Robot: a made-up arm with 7 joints. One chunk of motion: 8 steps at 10 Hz.
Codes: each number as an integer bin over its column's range. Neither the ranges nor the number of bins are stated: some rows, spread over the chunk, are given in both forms.
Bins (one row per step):
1: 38 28 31 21 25 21 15
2: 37 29 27 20 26 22 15
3: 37 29 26 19 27 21 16
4: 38 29 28 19 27 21 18
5: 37 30 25 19 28 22 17
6: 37 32 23 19 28 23 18
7: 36 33 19 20 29 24 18
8: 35 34 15 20 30 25 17
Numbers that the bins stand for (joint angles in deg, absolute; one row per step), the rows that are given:
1: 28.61 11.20 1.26 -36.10 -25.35 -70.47 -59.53
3: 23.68 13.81 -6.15 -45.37 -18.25 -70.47 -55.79
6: 23.68 21.65 -10.60 -45.37 -14.70 -60.05 -48.29
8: 13.82 26.87 -22.46 -40.73 -7.61 -49.63 -52.04
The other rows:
2: 23.68 13.81 -4.67 -40.73 -21.80 -65.26 -59.53
4: 28.61 13.81 -3.18 -45.37 -18.25 -70.47 -48.29
5: 23.68 16.42 -7.63 -45.37 -14.70 -65.26 -52.04
7: 18.75 24.26 -16.53 -40.73 -11.16 -54.84 -48.29

